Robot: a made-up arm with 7 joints.
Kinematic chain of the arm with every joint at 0, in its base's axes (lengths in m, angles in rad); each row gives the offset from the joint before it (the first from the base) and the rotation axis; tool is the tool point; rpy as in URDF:
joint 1: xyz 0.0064 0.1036 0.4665 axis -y
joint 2: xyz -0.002 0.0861 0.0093 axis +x
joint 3: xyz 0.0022 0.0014 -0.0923 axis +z
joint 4: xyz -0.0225 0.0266 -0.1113 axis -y
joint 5: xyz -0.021 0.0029 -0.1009 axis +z
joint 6: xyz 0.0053 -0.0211 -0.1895 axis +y
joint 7: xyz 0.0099 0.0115 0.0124 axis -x
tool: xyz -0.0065 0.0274 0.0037 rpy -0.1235 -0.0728 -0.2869
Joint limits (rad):
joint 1: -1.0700..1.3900
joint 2: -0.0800..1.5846
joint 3: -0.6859..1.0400
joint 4: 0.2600..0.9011
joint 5: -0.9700..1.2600
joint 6: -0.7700..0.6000
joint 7: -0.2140..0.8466
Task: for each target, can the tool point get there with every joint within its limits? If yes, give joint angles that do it. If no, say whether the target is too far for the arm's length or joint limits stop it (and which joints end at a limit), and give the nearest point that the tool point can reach.
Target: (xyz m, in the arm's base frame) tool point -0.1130 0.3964 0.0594
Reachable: yes | joints -0.4041 0.2075 0.7716 0.5676 0.7380 0.3818 0.6548
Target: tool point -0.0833 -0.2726 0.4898
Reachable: no: joint limits stop it (at a limit: joint 1, joint 2, joint 3, joint 4, joint 5, joint 6, joint 7) | nearest point -0.2229 0.0552 0.1528 | short by 0.490 m
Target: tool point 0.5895 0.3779 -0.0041
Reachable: no: too far | nearest point 0.3772 0.3102 0.1672 | short by 0.281 m
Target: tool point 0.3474 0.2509 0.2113
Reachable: yes | joints 0.4798 0.1812 -0.2656 0.8163 -0.7012 0.1221 0.2373
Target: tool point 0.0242 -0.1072 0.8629
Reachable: no: joint limits stop it (at a limit: joint 1, joint 2, joint 3, joint 4, joint 6, joint 7) | nearest point 0.3825 0.0602 0.5705 | short by 0.492 m
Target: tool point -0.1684 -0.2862 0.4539
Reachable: no: joint limits stop it (at a limit: joint 1, joint 2, joint 3, joint 4, joint 5, joint 6, joint 7) | nearest point -0.2229 0.0552 0.1528 | short by 0.458 m
